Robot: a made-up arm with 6 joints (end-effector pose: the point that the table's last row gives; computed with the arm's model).
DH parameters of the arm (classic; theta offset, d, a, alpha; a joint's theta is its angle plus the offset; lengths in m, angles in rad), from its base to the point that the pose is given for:
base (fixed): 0.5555 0 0.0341 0
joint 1: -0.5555 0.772 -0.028 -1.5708
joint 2: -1.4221 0 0.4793 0
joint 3: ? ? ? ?
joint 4: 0 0.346 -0.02 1.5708
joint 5: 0 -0.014 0.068 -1.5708
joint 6: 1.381 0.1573 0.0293 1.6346
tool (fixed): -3.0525 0.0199 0 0
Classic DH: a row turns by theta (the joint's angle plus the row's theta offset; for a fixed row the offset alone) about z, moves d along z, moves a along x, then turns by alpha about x.
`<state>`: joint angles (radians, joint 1 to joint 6).
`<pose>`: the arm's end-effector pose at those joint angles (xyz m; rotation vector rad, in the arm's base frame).
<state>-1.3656 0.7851 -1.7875 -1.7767 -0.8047 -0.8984</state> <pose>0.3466 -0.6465 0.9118 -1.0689 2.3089 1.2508</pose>
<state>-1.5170 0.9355 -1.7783 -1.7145 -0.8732 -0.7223</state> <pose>0.2474 -0.6984 0.8163 -0.7388 1.9815 1.3574</pose>
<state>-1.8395 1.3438 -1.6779 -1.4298 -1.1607 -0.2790</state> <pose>0.0083 -0.6956 0.5580 -0.1419 0.8943 1.2133</pose>
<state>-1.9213 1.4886 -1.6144 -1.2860 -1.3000 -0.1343</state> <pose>-0.0534 -0.6523 0.4690 -0.0238 0.4961 1.0406</pose>
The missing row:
joint 3: 1.4221 0.013 0.094 -1.5708
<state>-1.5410 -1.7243 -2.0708 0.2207 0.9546 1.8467</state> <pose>0.0163 0.7805 1.1617 -0.8511 -1.4354 1.2577</pose>
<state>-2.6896 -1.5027 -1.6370 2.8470 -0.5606 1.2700</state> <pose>0.4665 0.2022 1.3258 0.9687 2.1696 -1.7040</pose>
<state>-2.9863 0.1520 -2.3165 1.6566 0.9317 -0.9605</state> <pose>-0.4441 -0.1545 1.5990 -0.4465 0.1406 -0.2751</pose>
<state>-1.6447 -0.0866 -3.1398 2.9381 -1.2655 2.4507</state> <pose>0.0233 0.0035 1.6145 -0.2582 0.9249 -0.3199</pose>
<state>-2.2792 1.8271 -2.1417 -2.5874 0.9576 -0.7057</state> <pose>-0.4687 -0.5335 0.1434 -1.4112 -2.1402 -0.9538</pose>
